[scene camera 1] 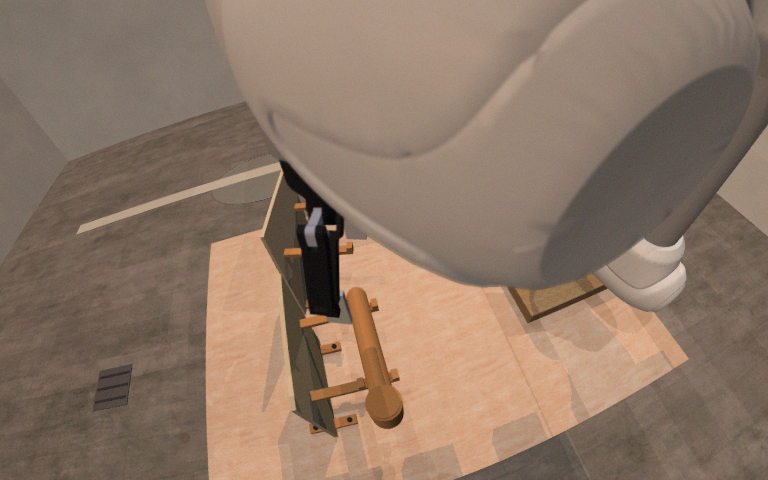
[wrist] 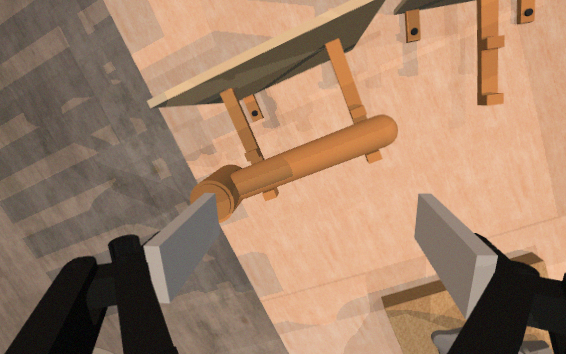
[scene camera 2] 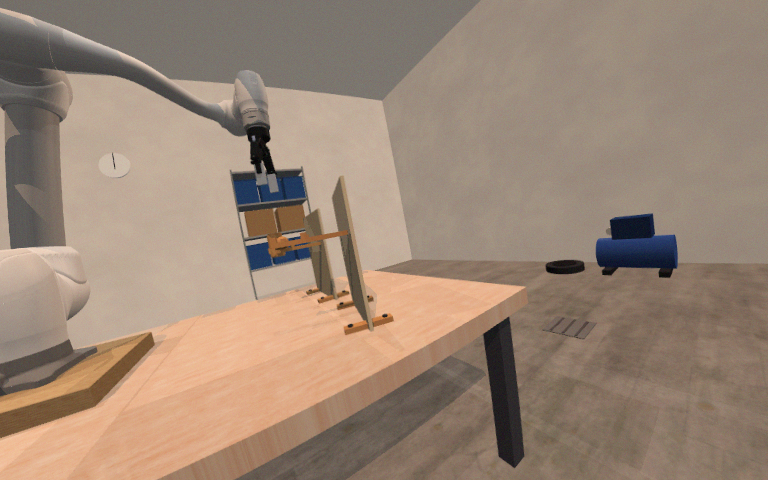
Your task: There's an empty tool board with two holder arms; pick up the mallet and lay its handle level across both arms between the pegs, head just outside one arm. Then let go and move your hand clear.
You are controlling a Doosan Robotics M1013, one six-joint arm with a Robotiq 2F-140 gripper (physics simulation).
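Note:
The brown mallet lies across both arms of the nearer tool board, its head beyond one arm. The empty tool board stands beside it. One of its arms, with pegs, shows in the wrist view; its other arm is outside that view. My gripper is open and empty, high above the mallet. In the wrist view the left finger overlaps the head and the right finger is beyond the handle end. In scene camera 1 the arm hides part of the gripper.
Both boards stand upright on small orange feet on the wooden table. The arm's wooden base plate is at the table's other side. A shelf unit with bins stands by the wall.

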